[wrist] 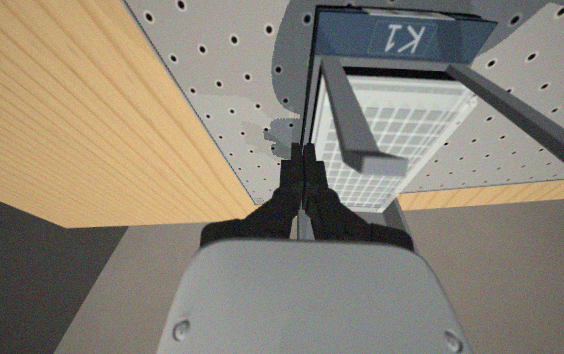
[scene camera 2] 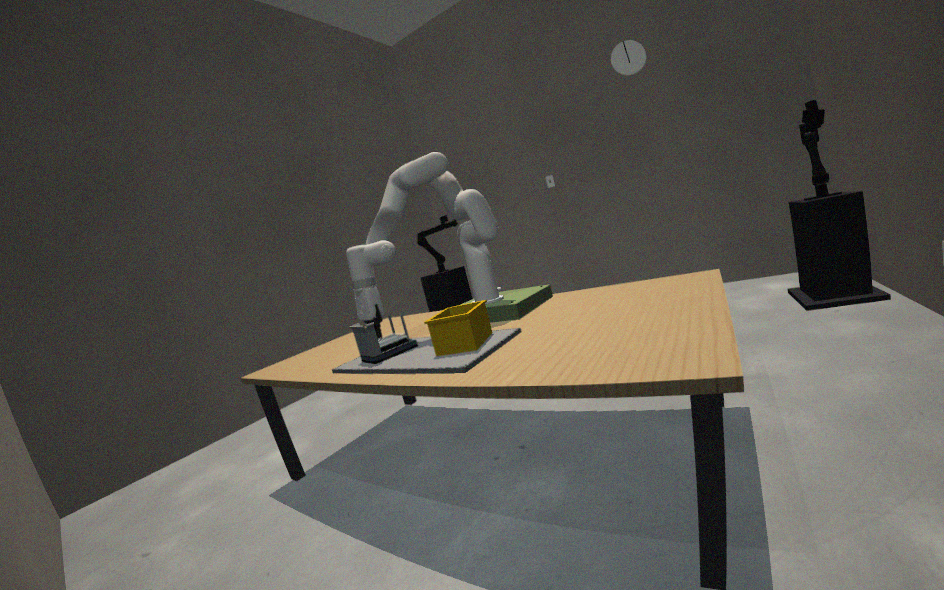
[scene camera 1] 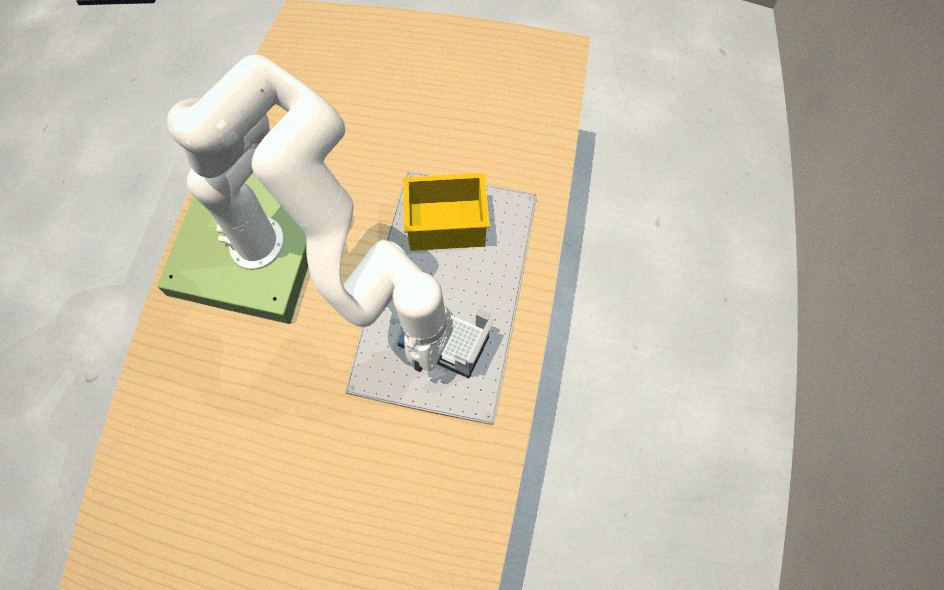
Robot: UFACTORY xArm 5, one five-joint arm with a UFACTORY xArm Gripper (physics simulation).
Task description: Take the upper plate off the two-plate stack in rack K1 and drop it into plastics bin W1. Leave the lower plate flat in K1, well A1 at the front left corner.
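Seen in the pictures: gripper, fingertip midpoint: [wrist: 301, 157]; arm's base at its link origin: [scene camera 2: 487, 301] [scene camera 1: 257, 243].
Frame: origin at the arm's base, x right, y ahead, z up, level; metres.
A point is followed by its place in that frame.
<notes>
A white gridded plate [scene camera 1: 465, 340] {x 0.141, y 0.481, z 0.009 m} [scene camera 2: 394, 340] {x 0.093, y 0.440, z 0.001 m} [wrist: 415, 120] {x 0.111, y 0.405, z 0.009 m} lies flat in rack K1 [scene camera 1: 467, 372] {x 0.201, y 0.494, z -0.002 m} [wrist: 345, 35] {x 0.145, y 0.361, z -0.021 m}, inside its grey corner posts. I cannot tell from these views how many plates are stacked under that top face. My gripper [scene camera 1: 418, 366] {x 0.183, y 0.425, z 0.004 m} [wrist: 301, 157] {x 0.183, y 0.425, z 0.004 m} is shut and empty. It points down beside the rack's long side, with its fingertips close to the rack edge in the wrist view. The arm hides part of the rack in scene camera 1. The yellow bin [scene camera 1: 446, 238] {x -0.071, y 0.406, z 0.005 m} [scene camera 2: 455, 338] {x -0.156, y 0.470, z -0.002 m} stands apart from the rack and looks empty inside; no W1 label is readable.
The rack's upright posts [wrist: 353, 115] {x 0.153, y 0.369, z 0.045 m} [wrist: 505, 107] {x 0.086, y 0.390, z 0.029 m} rise above the plate near my fingers. Rack and bin stand on a grey perforated board [scene camera 1: 389, 379] {x 0.230, y 0.343, z -0.043 m} on the wooden table [scene camera 1: 292, 452] {x 0.414, y 0.175, z -0.056 m}. The arm's green base block [scene camera 1: 208, 281] {x 0.104, y -0.087, z 0.001 m} [scene camera 2: 525, 302] {x -0.177, y 0.049, z -0.016 m} is behind. Black arms stand on pedestals [scene camera 2: 831, 243] away from the table.
</notes>
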